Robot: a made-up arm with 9 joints. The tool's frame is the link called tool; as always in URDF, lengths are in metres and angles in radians. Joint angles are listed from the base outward.
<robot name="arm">
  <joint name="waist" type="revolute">
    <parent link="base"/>
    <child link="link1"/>
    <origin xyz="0 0 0.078" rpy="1.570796 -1.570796 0"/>
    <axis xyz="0 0 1"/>
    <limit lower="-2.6" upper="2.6"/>
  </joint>
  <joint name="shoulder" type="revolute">
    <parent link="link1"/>
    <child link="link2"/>
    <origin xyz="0.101 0.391 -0.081" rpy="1.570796 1.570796 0"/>
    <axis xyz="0 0 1"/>
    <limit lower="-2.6" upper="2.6"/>
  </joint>
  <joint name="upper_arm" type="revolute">
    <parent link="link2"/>
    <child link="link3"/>
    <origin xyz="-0.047 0.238 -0.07" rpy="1.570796 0 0"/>
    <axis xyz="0 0 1"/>
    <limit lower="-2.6" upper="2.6"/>
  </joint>
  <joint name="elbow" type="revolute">
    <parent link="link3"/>
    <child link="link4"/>
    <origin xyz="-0.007 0.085 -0.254" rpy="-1.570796 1.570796 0"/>
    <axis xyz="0 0 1"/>
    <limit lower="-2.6" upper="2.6"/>
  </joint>
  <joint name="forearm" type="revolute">
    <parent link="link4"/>
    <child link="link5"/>
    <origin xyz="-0.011 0.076 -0.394" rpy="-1.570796 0 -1.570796"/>
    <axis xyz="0 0 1"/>
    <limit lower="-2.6" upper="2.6"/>
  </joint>
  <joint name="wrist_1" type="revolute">
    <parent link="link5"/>
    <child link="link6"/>
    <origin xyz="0.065 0.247 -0.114" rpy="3.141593 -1.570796 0"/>
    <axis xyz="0 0 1"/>
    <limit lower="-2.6" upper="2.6"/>
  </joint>
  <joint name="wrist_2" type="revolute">
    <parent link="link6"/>
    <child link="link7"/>
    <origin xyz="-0.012 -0.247 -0.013" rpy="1.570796 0 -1.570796"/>
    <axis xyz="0 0 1"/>
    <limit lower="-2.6" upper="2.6"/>
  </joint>
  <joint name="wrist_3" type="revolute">
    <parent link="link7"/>
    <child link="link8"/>
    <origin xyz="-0.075 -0.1 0.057" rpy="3.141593 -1.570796 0"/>
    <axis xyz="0 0 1"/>
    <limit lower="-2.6" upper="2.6"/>
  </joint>
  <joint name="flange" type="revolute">
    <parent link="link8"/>
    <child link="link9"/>
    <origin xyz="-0.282 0.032 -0.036" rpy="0 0 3.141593"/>
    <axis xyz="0 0 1"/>
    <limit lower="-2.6" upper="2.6"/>
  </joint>
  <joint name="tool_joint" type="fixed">
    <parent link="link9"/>
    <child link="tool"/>
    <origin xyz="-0.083 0.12 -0.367" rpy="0 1.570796 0"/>
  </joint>
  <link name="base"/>
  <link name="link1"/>
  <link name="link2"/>
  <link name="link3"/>
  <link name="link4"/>
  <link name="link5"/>
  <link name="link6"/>
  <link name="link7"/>
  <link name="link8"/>
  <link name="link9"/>
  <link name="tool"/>
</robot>
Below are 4 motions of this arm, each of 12 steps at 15 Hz.
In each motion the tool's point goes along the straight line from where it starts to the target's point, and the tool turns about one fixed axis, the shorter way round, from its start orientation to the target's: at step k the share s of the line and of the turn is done. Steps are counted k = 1, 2, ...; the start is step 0. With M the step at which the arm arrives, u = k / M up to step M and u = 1 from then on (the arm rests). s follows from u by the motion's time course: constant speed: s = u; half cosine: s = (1 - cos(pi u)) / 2; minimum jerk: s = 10 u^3 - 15 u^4 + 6 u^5.
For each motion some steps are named. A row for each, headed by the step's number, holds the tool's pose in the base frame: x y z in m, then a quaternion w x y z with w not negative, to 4 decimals.
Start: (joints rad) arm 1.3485 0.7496 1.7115 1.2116 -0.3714 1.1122 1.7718 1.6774 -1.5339
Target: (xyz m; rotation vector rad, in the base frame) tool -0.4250 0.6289 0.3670 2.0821 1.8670 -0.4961
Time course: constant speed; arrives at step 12
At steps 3, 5, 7, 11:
3: -0.6963 0.6168 0.0252 0.3344 0.6672 0.6655 -0.0032
5: -0.6360 0.6195 0.1012 0.2950 0.6840 0.6659 -0.0413
7: -0.5757 0.6222 0.1771 0.2545 0.6986 0.6640 -0.0792
11: -0.4551 0.6276 0.3290 0.1713 0.7207 0.6538 -0.1542

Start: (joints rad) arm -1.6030 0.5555 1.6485 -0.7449 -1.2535 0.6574 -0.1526 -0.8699 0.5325
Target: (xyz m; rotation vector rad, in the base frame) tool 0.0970 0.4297 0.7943 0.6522 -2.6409 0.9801
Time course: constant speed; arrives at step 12
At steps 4, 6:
4: 0.4464 0.2642 0.7457 0.0790 0.5631 -0.5284 0.6304
6: 0.3591 0.3056 0.7578 0.0938 0.4929 -0.6467 0.5745

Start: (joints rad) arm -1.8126 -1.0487 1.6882 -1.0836 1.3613 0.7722 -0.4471 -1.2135 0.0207
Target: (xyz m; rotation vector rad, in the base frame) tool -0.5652 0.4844 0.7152 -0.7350 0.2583 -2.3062
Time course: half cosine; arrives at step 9
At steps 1, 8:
1: 0.1725 0.5902 0.7410 0.1113 -0.3922 0.6538 -0.6375
8: -0.5423 0.4877 0.7160 0.3409 -0.2889 0.1189 -0.8867

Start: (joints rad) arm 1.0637 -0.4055 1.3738 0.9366 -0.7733 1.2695 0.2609 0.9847 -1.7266
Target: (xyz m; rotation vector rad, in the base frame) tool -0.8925 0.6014 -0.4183 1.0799 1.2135 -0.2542
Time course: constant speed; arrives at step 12
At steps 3, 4, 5, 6, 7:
3: -0.5067 0.4651 -0.0449 0.3552 0.9329 0.0484 -0.0348
4: -0.5495 0.4803 -0.0864 0.4060 0.9061 0.1103 -0.0455
5: -0.5924 0.4954 -0.1279 0.4538 0.8727 0.1713 -0.0558
6: -0.6353 0.5106 -0.1694 0.4984 0.8330 0.2311 -0.0658
7: -0.6782 0.5257 -0.2108 0.5394 0.7873 0.2892 -0.0753

